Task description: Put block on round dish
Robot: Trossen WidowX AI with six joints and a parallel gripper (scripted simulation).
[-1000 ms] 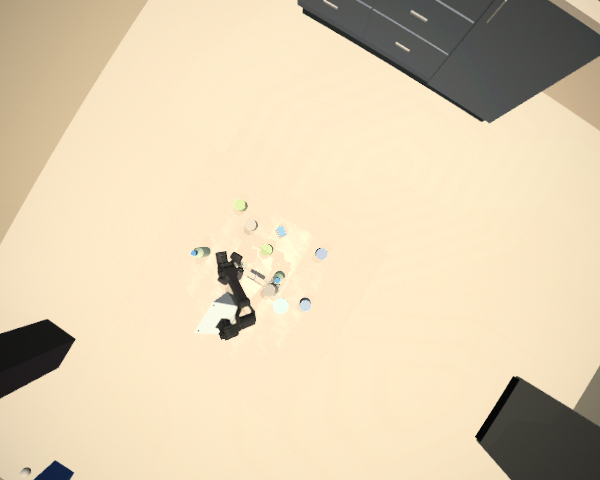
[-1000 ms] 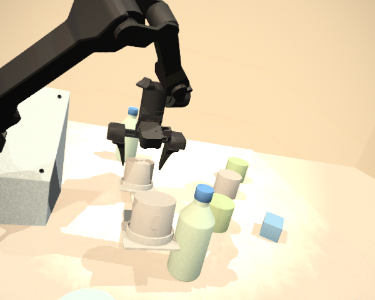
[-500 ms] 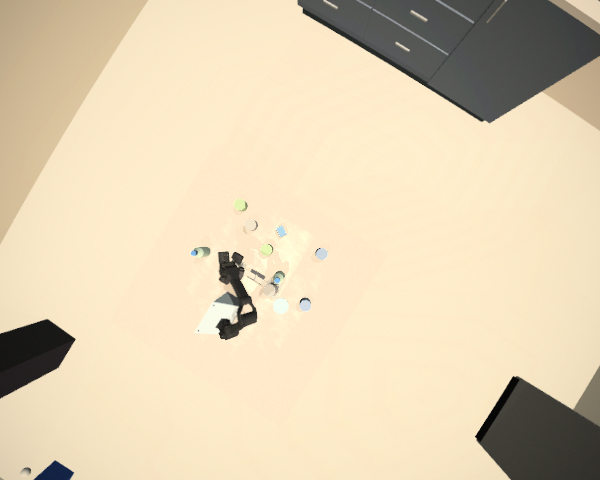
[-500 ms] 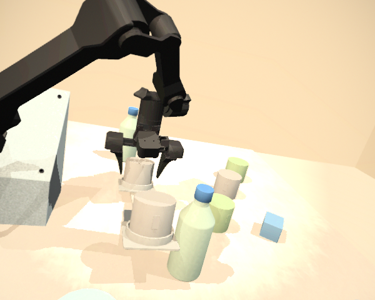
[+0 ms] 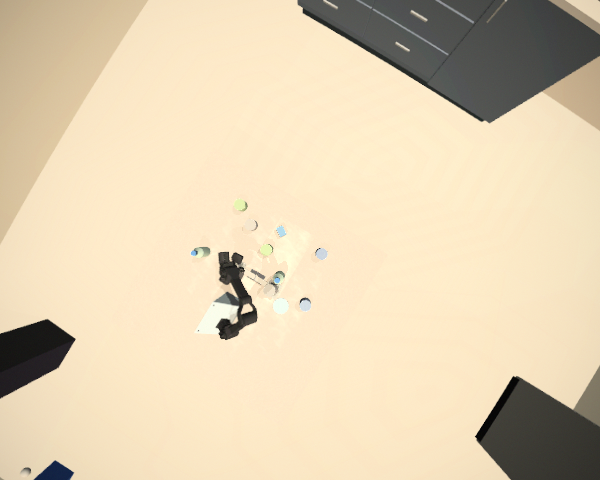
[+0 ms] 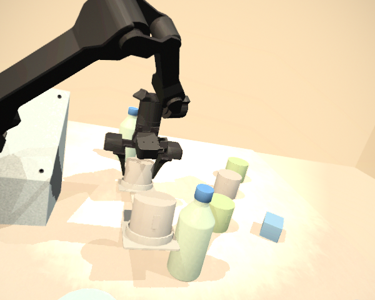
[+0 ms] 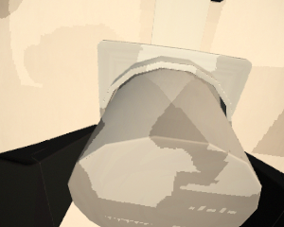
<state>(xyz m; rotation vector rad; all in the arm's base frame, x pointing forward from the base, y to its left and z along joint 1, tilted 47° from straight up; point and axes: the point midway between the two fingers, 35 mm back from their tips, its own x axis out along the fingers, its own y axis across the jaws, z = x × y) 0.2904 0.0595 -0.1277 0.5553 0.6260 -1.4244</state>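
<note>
The balance beam is 1 cm ahead of my gripper tip, 14 cm to the right of it and 1 cm below it. The rest, counted from my gripper tip: round dish: 6 cm behind, 37 cm to the right, 4 cm below; then pale grey block: 1 cm below; then blue cube: 33 cm ahead, 11 cm to the right, 3 cm below.
</note>
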